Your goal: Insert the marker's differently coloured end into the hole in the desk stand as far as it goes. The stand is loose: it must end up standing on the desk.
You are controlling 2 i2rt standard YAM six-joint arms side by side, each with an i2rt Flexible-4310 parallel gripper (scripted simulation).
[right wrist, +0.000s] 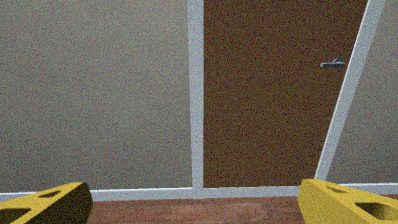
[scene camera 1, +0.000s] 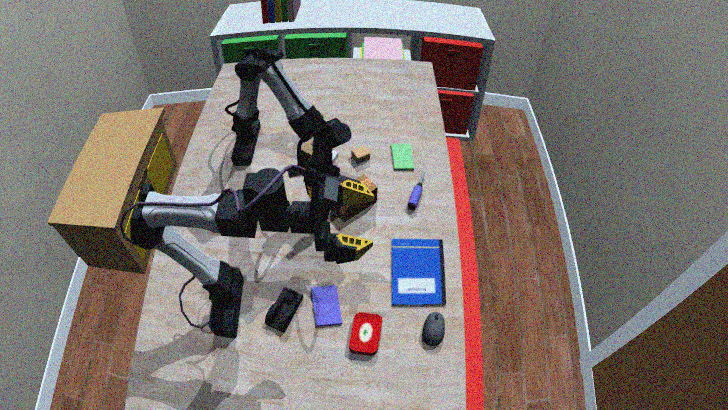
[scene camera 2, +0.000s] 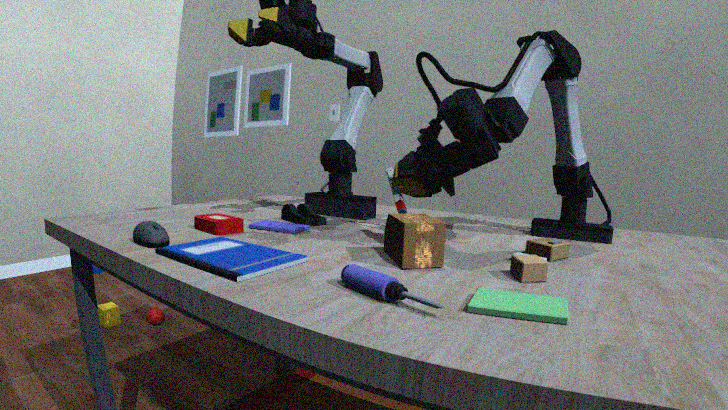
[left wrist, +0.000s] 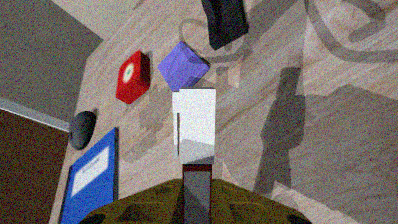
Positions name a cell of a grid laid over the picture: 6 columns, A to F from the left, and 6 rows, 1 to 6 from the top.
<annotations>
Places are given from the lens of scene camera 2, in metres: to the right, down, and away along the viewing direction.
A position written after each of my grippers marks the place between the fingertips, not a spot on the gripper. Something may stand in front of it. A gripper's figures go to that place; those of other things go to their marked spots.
my left gripper (scene camera 2: D3): 0.06, -0.04, 0.74
my right gripper (scene camera 2: C1): -0.25, -0.39, 0.73
brown block-shaped stand (scene camera 2: D4): 0.07, 0.05, 0.57
mouse (scene camera 2: B4): -0.37, 0.05, 0.61
The marked spots on the mouse and the brown block-shaped stand are 0.44 m apart.
</annotations>
